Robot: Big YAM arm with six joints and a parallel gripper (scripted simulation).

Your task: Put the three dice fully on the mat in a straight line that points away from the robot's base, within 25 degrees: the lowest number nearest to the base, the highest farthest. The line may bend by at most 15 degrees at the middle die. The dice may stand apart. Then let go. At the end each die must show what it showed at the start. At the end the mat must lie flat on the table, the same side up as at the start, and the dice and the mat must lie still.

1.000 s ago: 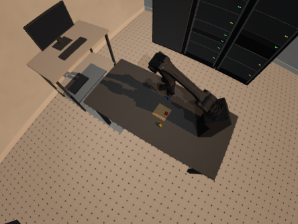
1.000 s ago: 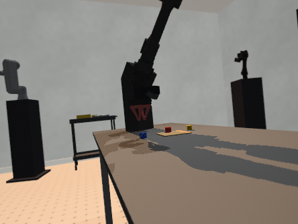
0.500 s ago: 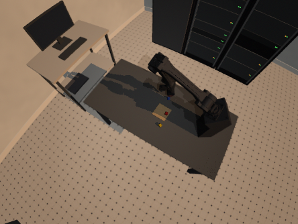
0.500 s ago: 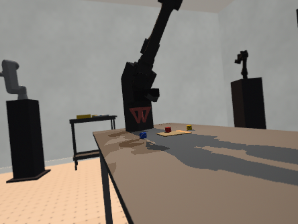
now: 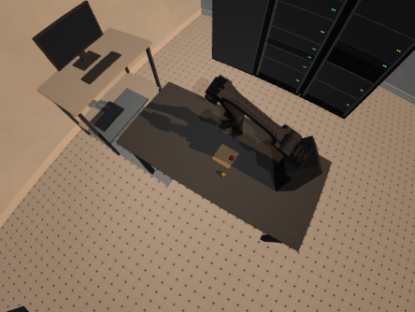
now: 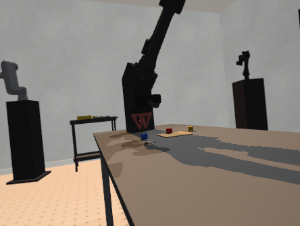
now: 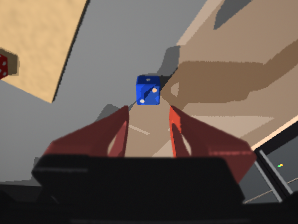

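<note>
Right now my hand is 50 mm above the blue die. Also, from my hand: tan mat (150 mm to the left, 60 mm below, 50 mm behind); yellow die (270 mm to the left, 140 mm behind, 50 mm below); red die (140 mm to the left, 100 mm behind, 40 mm below).
</note>
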